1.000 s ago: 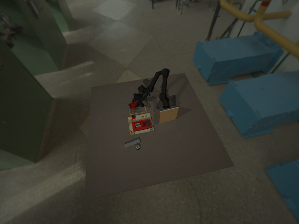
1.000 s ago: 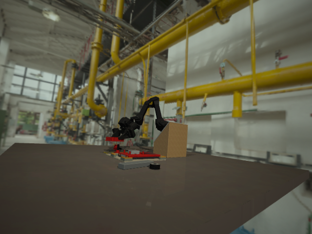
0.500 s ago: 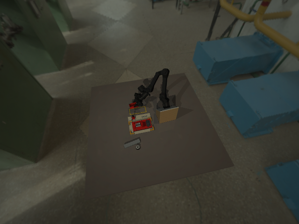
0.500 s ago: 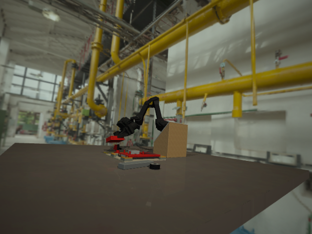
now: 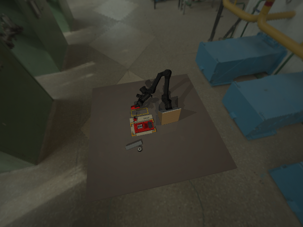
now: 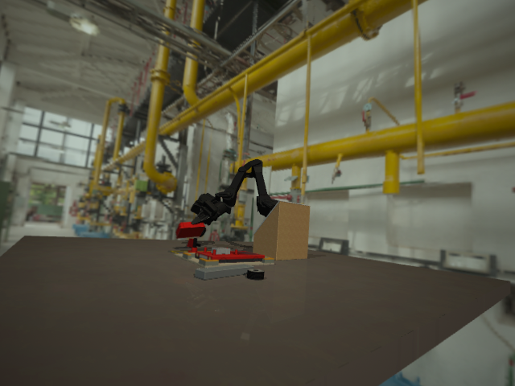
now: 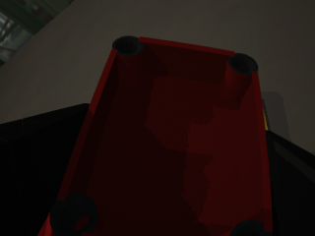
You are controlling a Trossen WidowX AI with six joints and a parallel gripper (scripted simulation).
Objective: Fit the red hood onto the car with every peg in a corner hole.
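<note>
Now: gripper tip right at the red hood. From my gripper tip the other things lie so: grey engine block 230 mm to the left, 60 mm below, 30 mm behind; black wheel 460 mm to the left, 80 mm below.
</note>
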